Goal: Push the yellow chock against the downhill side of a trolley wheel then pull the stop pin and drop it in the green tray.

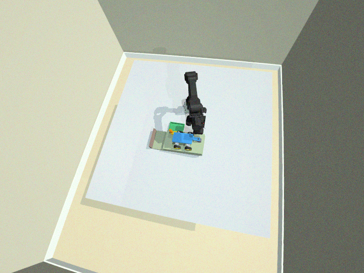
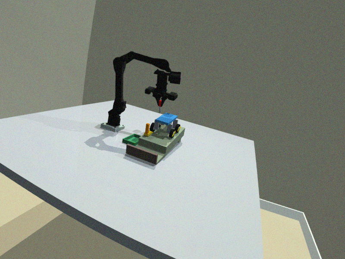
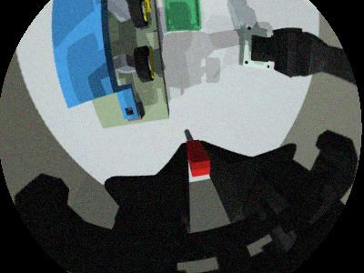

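The green tray is 21 cm to the right of my gripper tip, 18 cm below it and 4 cm behind it. Also, from my gripper tip: blue-topped trolley: 13 cm to the right, 9 cm ahead, 6 cm below; then red-headed stop pin: right at my gripper tip; then green ramp: 14 cm to the right, 13 cm below, 9 cm ahead.
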